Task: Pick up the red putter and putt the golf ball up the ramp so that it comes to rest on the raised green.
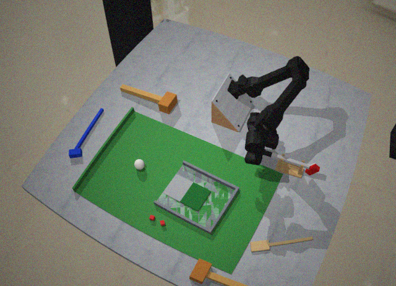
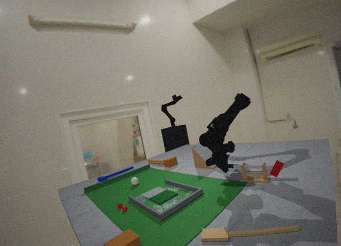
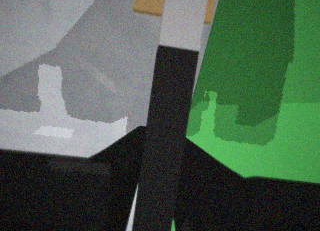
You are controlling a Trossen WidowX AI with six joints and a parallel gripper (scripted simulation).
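Right now the red putter is 11 cm to the left of my gripper tip and 3 cm above it. The rest, counted from my gripper tip: white golf ball 45 cm to the right, 21 cm ahead, 1 cm below; then blue putter 76 cm to the right, 15 cm ahead, 2 cm below; then wooden stand 13 cm to the left.
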